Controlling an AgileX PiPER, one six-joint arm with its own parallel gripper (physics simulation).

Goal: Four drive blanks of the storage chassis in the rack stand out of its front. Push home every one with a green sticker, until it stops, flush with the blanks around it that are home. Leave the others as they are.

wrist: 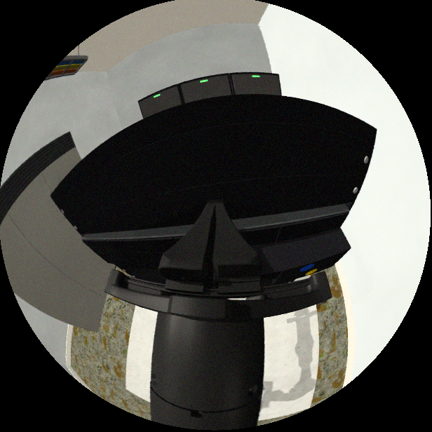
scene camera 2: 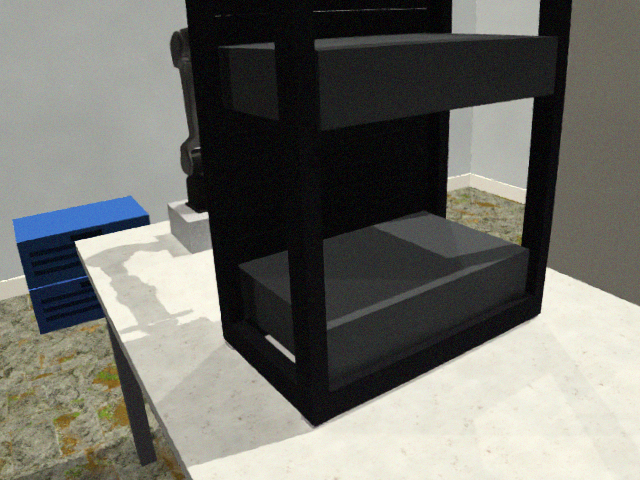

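The black rack (scene camera 2: 305, 258) stands on the table; its front faces away in the scene view. In the wrist view, the dark front of the storage chassis fills the middle, crossed by a long grey ledge (wrist: 135, 234). A dark block (wrist: 305, 250) stands out at the lower right, with a blue sticker (wrist: 307, 268) and a yellow sticker (wrist: 311, 272) near its lower edge. No green sticker shows. My gripper (wrist: 216, 207) is shut, its tips before the ledge and left of the block. Whether they touch anything is unclear, and the fingers hide part of the front.
Two grey units (scene camera 2: 439, 77) (scene camera 2: 429, 304) sit in the rack. A blue cabinet (scene camera 2: 82, 248) stands beyond the table (scene camera 2: 248, 423) at the left. In the wrist view, three boxes with green lights (wrist: 205, 89) show above the rack, and a large grey-brown panel (wrist: 55, 250) at the left.
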